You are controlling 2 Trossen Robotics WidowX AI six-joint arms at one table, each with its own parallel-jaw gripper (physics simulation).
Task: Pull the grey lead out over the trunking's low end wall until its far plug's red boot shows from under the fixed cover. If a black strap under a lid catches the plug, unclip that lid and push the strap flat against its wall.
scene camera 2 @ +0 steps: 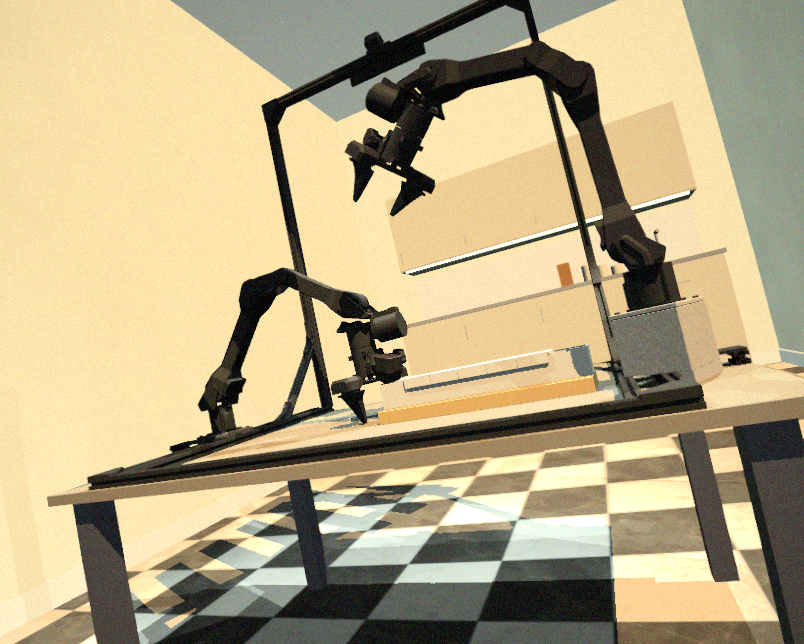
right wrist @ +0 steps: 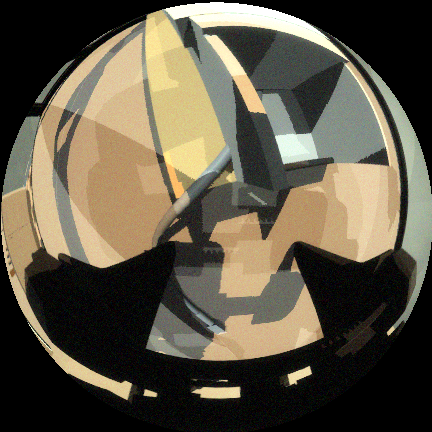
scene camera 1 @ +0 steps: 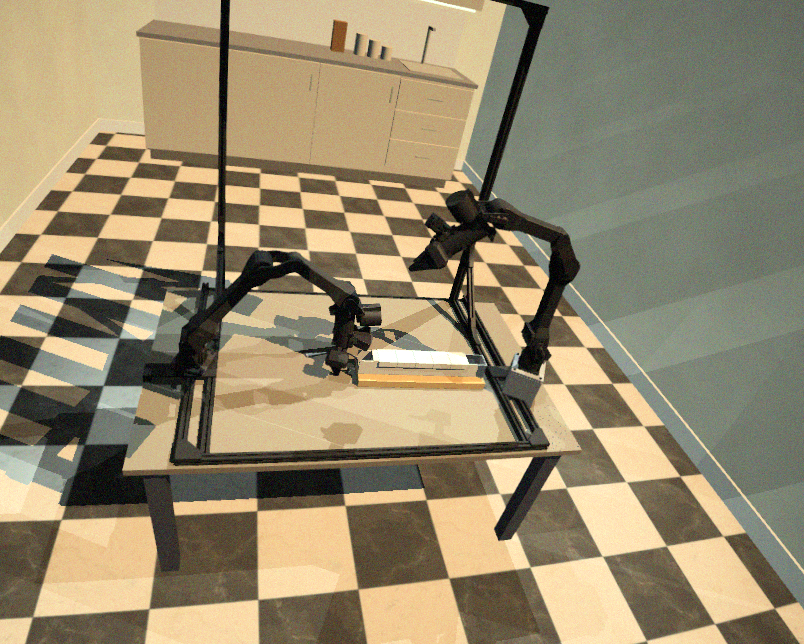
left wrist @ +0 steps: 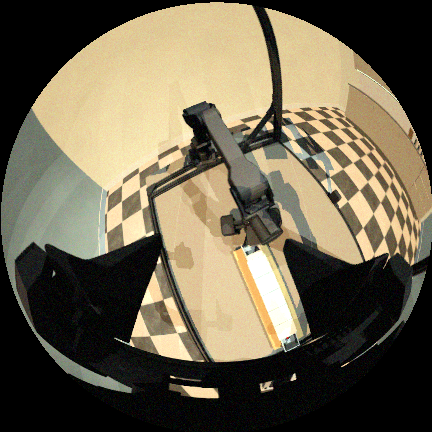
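Seen in the pictures: left gripper, fingertip midpoint: (scene camera 2: 373, 208) (scene camera 1: 411, 265) (left wrist: 224, 243); right gripper, fingertip midpoint: (right wrist: 237, 248); left arm's base at its link origin: (scene camera 2: 656, 306) (scene camera 1: 529, 366) (left wrist: 280, 380); right arm's base at its link origin: (scene camera 2: 224, 431) (scene camera 1: 192, 359) (left wrist: 204, 155).
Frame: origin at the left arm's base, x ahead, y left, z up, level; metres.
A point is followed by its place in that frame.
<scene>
The long trunking (scene camera 1: 429, 370) {x 0.282, y 0.102, z -0.069 m} (scene camera 2: 394, 397) {x 0.450, y 0.193, z -0.069 m} (right wrist: 212, 95) {x 0.465, y 0.145, z -0.074 m} has a row of white lids (scene camera 1: 419, 357) {x 0.323, y 0.099, z -0.037 m} (left wrist: 272, 290) {x 0.341, y 0.098, z -0.038 m}. The grey lead (right wrist: 202, 175) {x 0.499, y 0.147, z -0.083 m} runs down from behind the trunking's side wall in the right wrist view, passes under one finger and shows again lower down. Its path at the low end wall (right wrist: 310, 164) {x 0.482, y 0.190, z -0.074 m} is partly hidden. My right gripper (scene camera 1: 335, 370) {x 0.542, y 0.177, z -0.113 m} (scene camera 2: 363, 419) (right wrist: 237, 248) {x 0.542, y 0.177, z -0.113 m} is open and empty, low beside that end. My left gripper (scene camera 1: 414, 268) {x 0.395, y 0.187, z 0.302 m} (scene camera 2: 373, 206) {x 0.395, y 0.187, z 0.302 m} is open and empty, high above the table. A red spot (left wrist: 288, 339) {x 0.156, y 0.004, z -0.075 m} shows in the trunking's other end. I cannot make out a black strap.
An orange strip (scene camera 1: 420, 381) {x 0.295, y 0.140, z -0.090 m} (scene camera 2: 489, 399) {x 0.261, y 0.125, z -0.099 m} (left wrist: 250, 285) {x 0.351, y 0.162, z -0.090 m} runs along the trunking's side. A black frame (scene camera 1: 362, 453) {x 0.351, y 0.475, z -0.094 m} edges the table. The left arm's grey base block (scene camera 1: 523, 383) {x 0.001, y 0.050, z -0.032 m} (scene camera 2: 647, 342) {x 0.002, y 0.050, z -0.048 m} stands close to the trunking's right end in scene camera 1. Uprights rise behind.
</scene>
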